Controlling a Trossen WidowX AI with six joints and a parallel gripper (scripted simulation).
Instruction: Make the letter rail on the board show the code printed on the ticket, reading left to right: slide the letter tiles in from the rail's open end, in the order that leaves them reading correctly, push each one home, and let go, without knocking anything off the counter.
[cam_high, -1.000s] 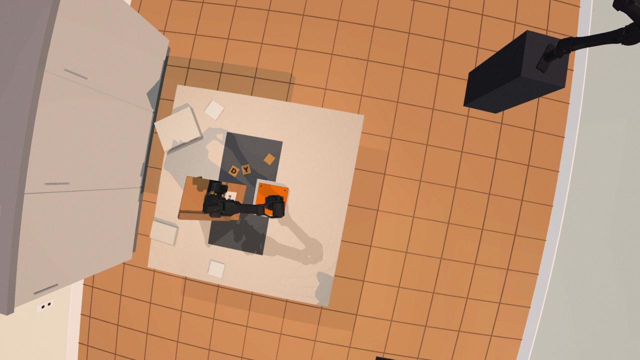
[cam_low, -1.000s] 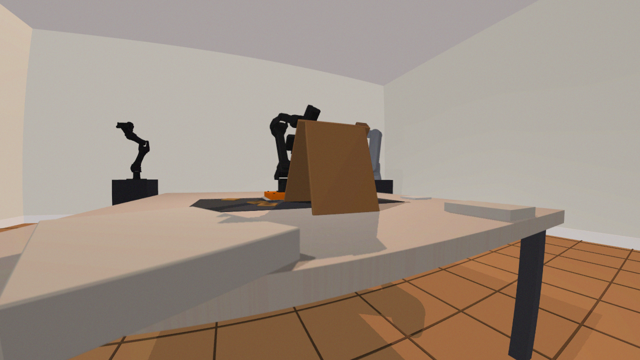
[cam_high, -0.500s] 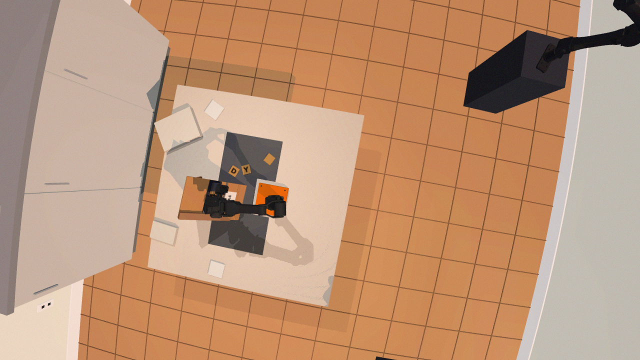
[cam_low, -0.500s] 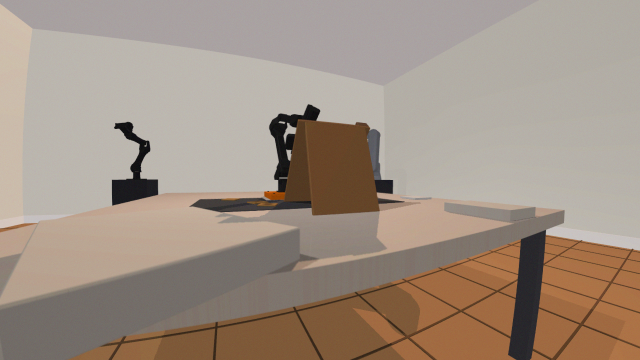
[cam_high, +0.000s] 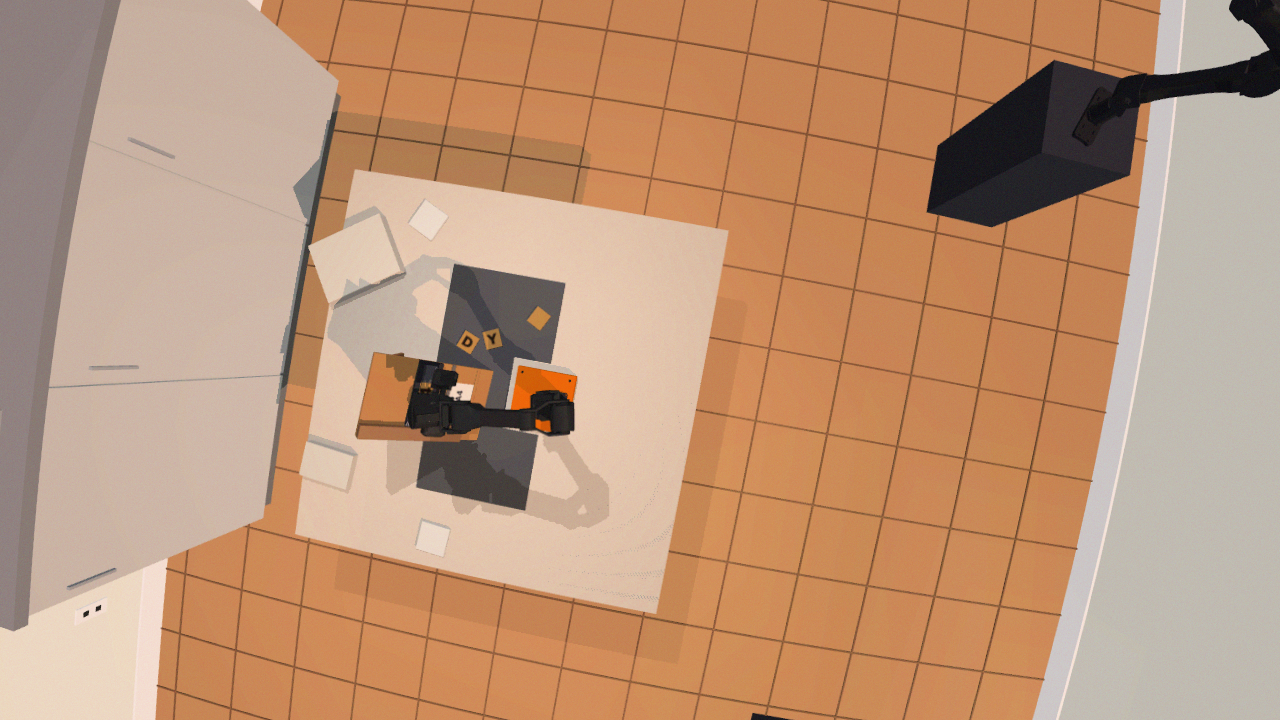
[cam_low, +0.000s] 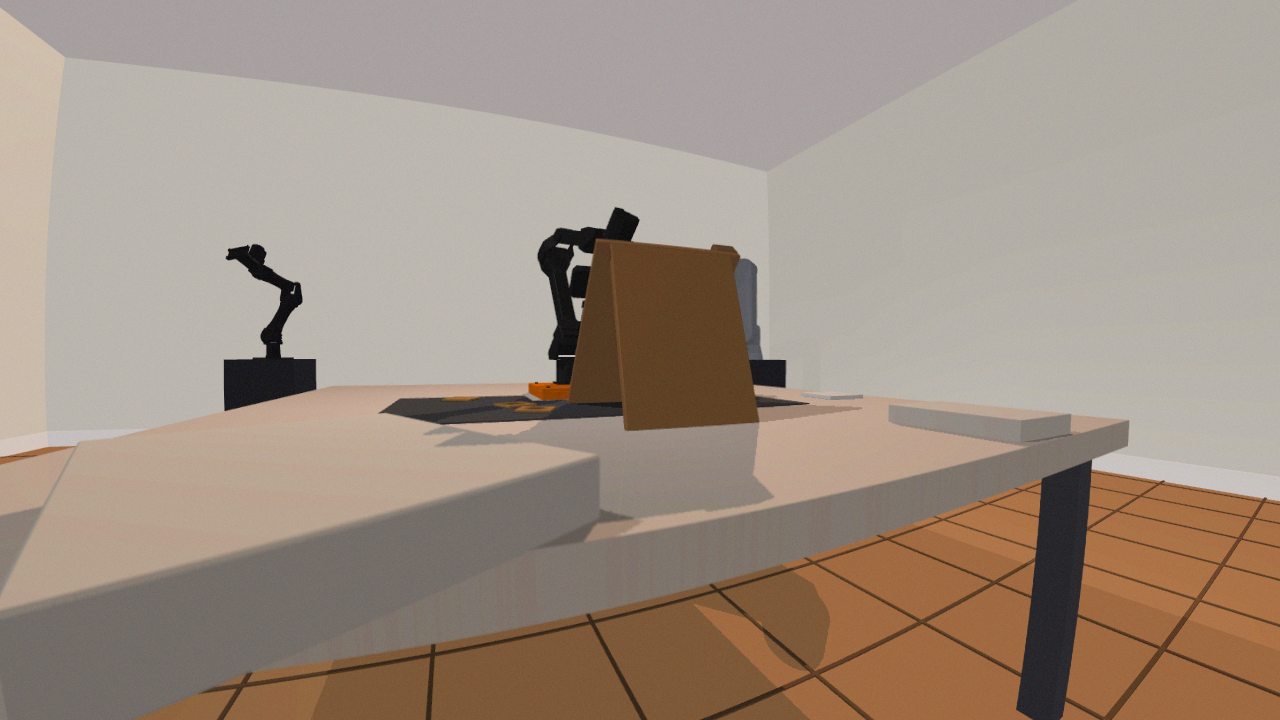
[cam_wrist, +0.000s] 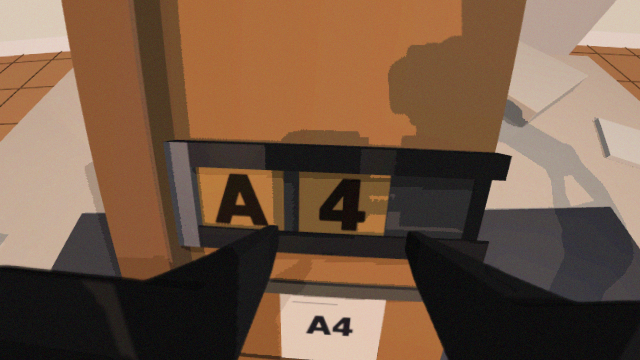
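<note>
My gripper tip is 11 cm above the white ticket and 4 cm past it. The rest, counted from my gripper tip: tile marked d (18 cm below, 17 cm to the right); then tile marked y (19 cm to the right, 18 cm below, 8 cm behind); then blank tile (29 cm to the right, 22 cm behind, 18 cm below).
</note>
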